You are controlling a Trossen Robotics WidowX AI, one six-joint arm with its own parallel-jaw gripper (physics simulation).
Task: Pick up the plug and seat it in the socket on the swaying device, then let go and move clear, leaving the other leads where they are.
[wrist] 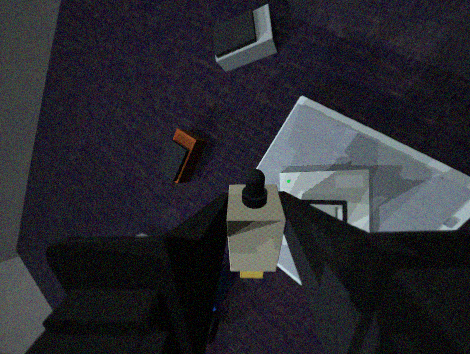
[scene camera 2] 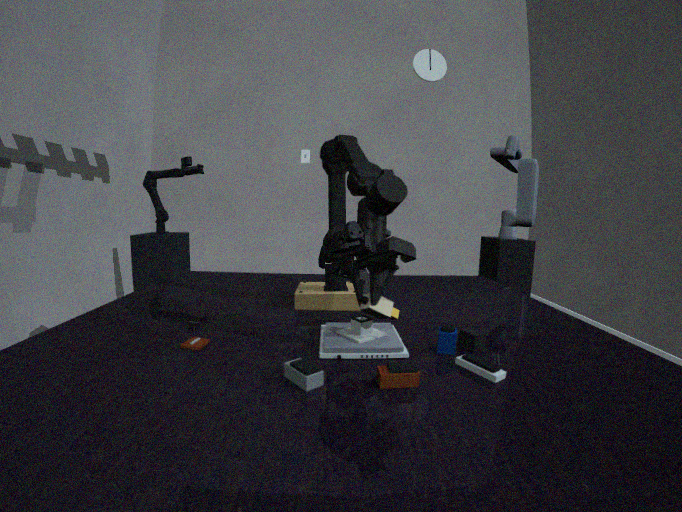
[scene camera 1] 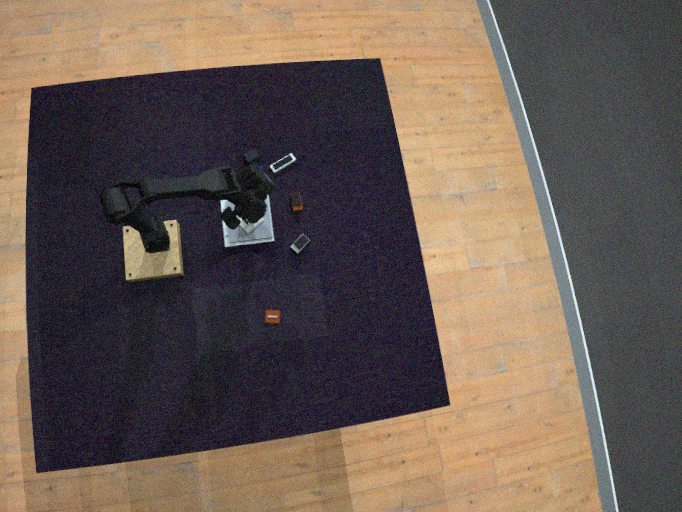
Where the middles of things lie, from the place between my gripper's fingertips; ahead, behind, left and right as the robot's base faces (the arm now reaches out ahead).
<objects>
The cream plug (wrist: 256,221) lies 20 mm to the left of my hand and 10 mm behind it. Also, from my hand: orange-and-black connector (scene camera 2: 395,374) (120 mm ahead, 80 mm below, 30 mm to the left); device plate (scene camera 2: 361,335) (60 mm below, 50 mm behind).
</objects>
